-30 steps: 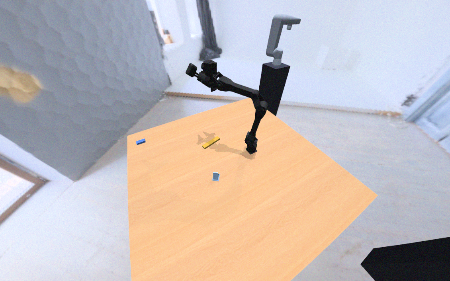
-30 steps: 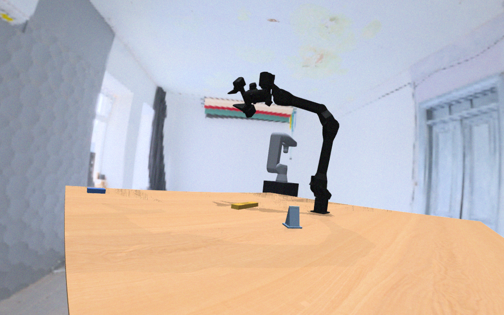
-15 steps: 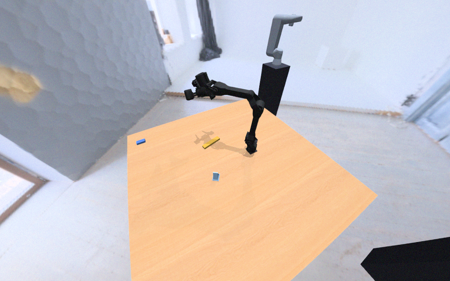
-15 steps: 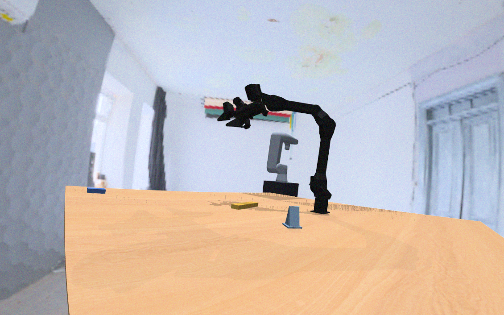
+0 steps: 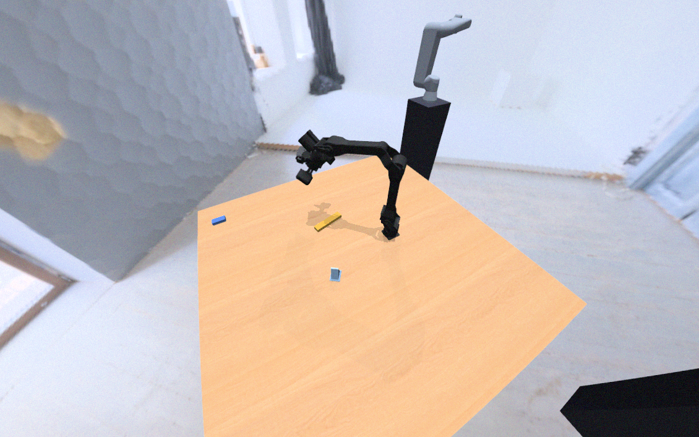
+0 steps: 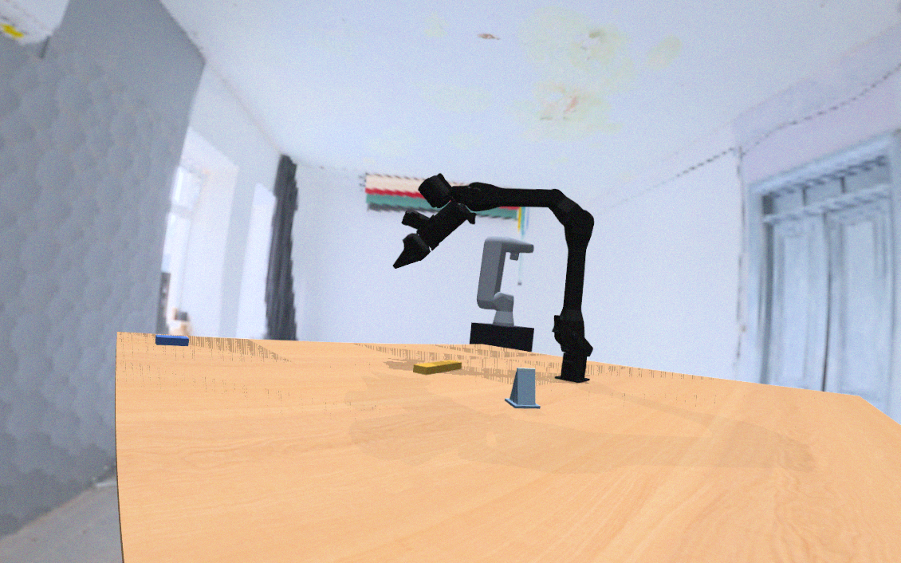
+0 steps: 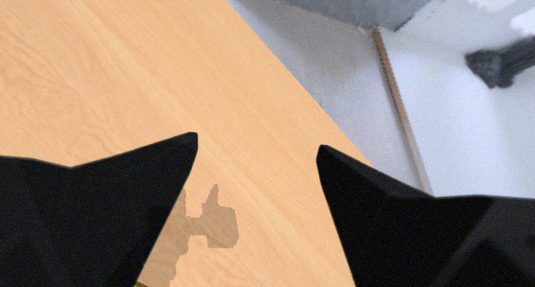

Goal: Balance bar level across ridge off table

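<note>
Right now my gripper tip is 30 mm past the yellow bar, 150 mm to the right of it and 220 mm above it. Also, from my gripper tip: small blue block: 480 mm ahead, 140 mm to the right, 220 mm below.
</note>
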